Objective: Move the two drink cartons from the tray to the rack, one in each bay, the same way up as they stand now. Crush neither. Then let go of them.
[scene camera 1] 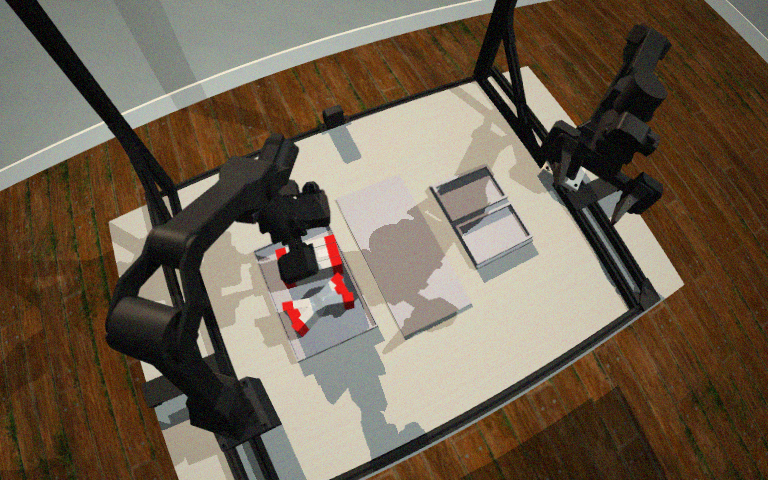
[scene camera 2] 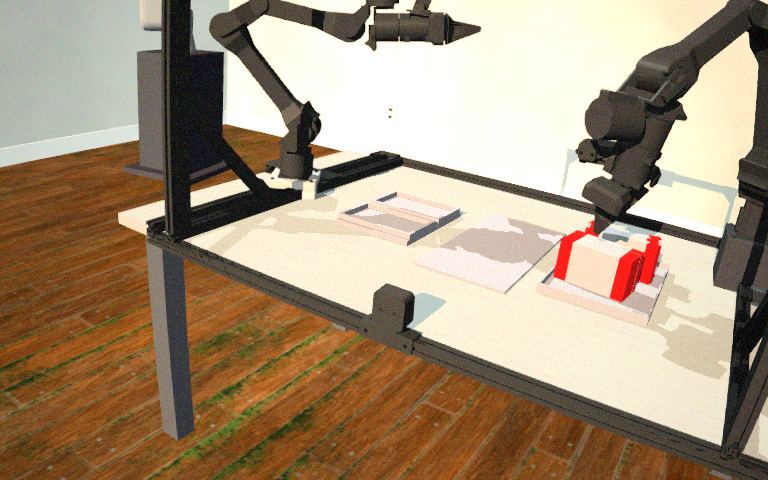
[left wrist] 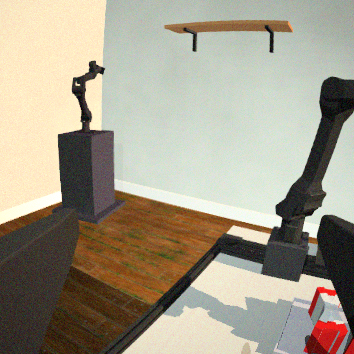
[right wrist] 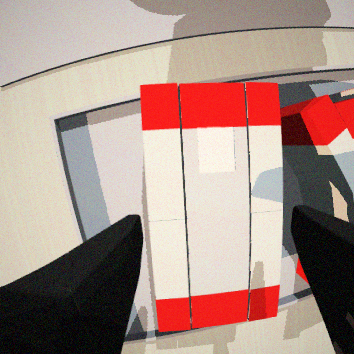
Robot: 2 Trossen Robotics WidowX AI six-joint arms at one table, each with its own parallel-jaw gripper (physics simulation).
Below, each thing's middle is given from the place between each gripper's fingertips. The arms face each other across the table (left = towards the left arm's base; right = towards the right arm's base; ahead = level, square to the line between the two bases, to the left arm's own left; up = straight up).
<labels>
The pale mat (scene camera 1: 419, 285) lies 370 mm below my left hand, 190 mm behind it and 130 mm to the right of it. Round my left hand: tray (scene camera 1: 334, 328) 370 mm below, 330 mm to the right, 240 mm behind.
I see the tray 40 mm ahead of my right hand, 30 mm to the right of it and 100 mm below it. From my right hand the other things lie so: pale mat 90 mm ahead, 170 mm to the left, 100 mm below.
</labels>
